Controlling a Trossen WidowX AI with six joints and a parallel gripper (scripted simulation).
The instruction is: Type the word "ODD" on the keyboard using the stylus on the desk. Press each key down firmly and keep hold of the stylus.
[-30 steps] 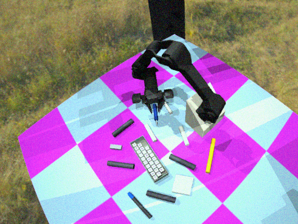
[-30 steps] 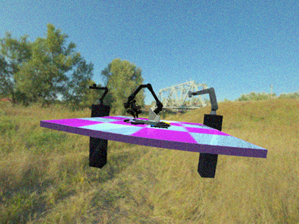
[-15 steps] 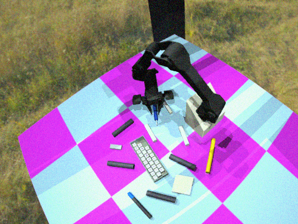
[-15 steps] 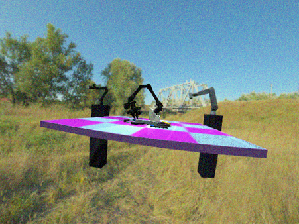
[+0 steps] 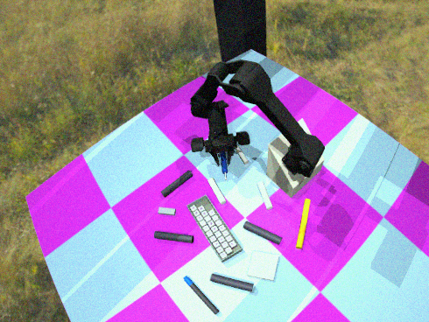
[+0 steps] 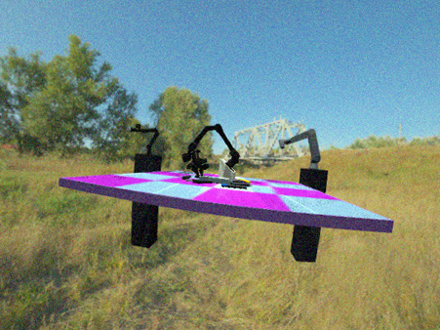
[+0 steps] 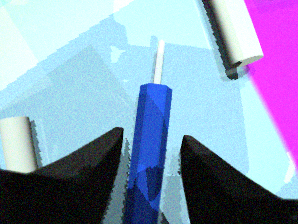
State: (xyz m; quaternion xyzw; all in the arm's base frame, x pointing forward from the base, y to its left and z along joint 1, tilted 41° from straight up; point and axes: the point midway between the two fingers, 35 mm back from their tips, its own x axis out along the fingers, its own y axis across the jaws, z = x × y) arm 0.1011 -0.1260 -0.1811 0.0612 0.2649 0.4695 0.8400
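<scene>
Now: the yellow marker 80 mm behind my gripper tip and 20 mm to the right of it. Round my gripper tip: grey block: 240 mm ahead, 20 mm to the right, 10 mm below; stylus tip: 30 mm ahead, 40 mm to the left; stylus: 10 mm ahead, 10 mm to the left.
</scene>
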